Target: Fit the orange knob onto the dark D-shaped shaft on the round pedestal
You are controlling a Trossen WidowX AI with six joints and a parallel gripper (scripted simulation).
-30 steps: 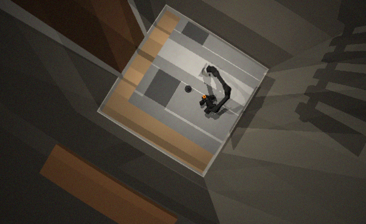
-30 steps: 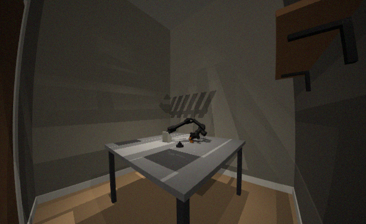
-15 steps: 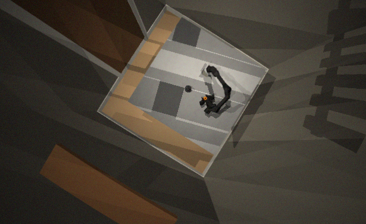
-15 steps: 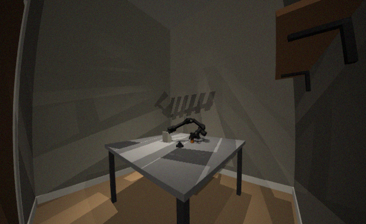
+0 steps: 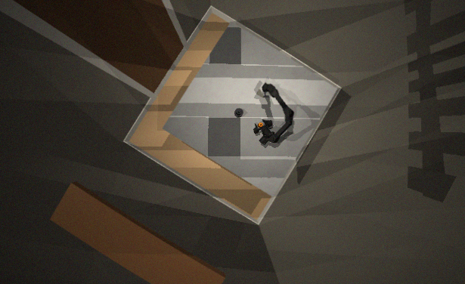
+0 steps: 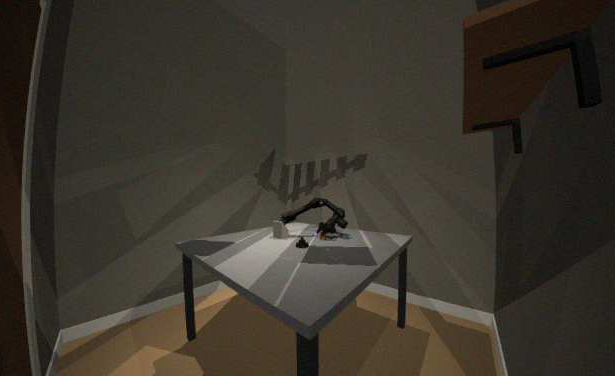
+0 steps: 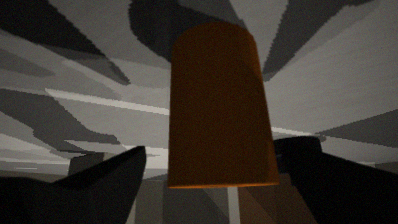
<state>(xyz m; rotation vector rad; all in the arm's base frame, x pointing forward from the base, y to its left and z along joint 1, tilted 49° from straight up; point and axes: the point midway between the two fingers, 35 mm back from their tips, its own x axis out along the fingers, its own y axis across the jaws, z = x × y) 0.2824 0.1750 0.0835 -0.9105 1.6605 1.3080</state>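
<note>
My gripper tip is now 10 mm short of the orange knob, 30 mm to the right of it and 10 mm above it. Round my gripper tip: dark round pedestal: 40 mm ahead, 210 mm to the right, 10 mm below.
</note>
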